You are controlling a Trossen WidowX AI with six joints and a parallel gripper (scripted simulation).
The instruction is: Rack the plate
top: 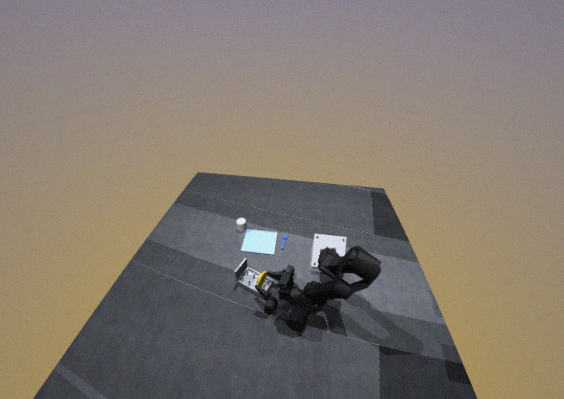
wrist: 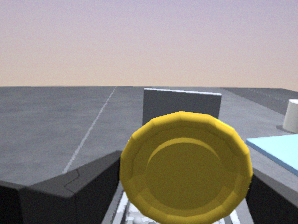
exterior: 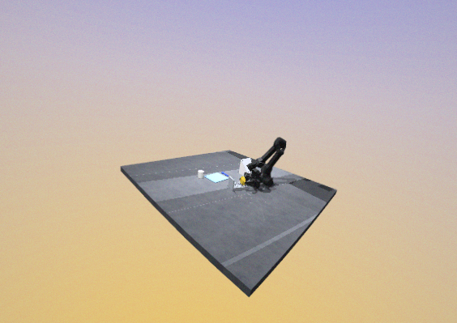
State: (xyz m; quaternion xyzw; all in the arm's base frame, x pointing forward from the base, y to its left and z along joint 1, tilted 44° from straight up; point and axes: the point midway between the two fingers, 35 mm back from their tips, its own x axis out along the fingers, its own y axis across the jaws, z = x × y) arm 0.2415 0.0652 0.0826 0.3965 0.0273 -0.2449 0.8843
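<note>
Now: the yellow plate 1 cm behind my gripper tip. Also, from my gripper tip: grey dish rack (3 cm below, 2 cm ahead, 1 cm to the right); light blue mat (22 cm to the right, 5 cm below, 1 cm ahead); blue utensil (23 cm to the right, 10 cm behind, 5 cm below).
</note>
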